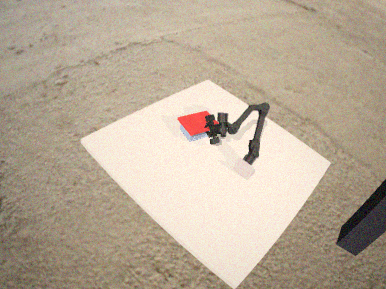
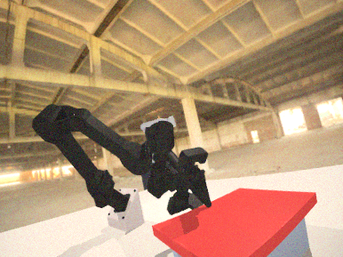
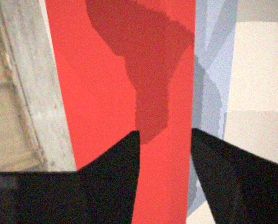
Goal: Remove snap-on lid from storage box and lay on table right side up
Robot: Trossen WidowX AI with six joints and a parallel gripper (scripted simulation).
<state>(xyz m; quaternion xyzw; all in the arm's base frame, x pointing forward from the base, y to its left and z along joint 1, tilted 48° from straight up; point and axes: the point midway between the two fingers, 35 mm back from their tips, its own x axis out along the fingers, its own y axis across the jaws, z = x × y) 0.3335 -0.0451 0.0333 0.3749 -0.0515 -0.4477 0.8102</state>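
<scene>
Now: gripper tip 70 mm short of the red lid and 30 mm to the left of it. Round my gripper tip: storage box 70 mm ahead, 30 mm to the right, 40 mm below.
</scene>
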